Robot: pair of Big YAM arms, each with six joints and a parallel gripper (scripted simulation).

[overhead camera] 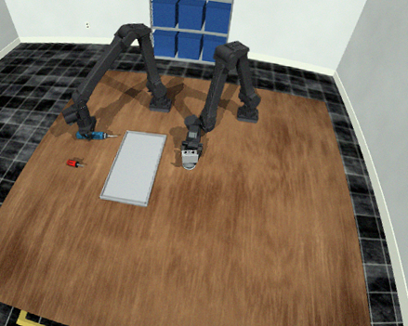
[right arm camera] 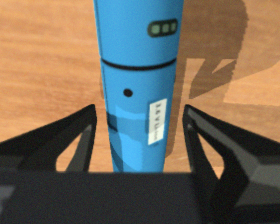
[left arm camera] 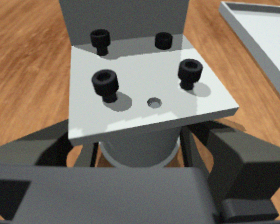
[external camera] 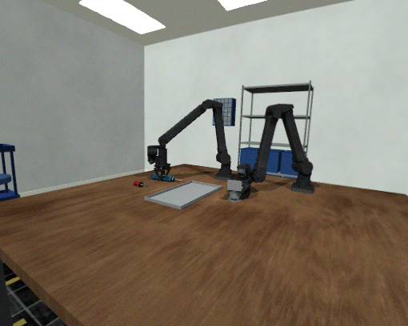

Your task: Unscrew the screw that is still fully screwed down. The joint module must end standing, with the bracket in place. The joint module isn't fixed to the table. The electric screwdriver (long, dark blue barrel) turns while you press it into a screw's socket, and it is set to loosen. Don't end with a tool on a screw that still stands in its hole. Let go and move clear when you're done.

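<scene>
The grey bracket is 50 mm above my left hand. The rest, counted from my left hand: screw (50 mm above, 20 mm behind, 10 mm to the left); then flat grey tray (260 mm to the right, 50 mm ahead, 20 mm below); then small red-handled tool (560 mm to the right, 90 mm ahead, 10 mm below).
</scene>
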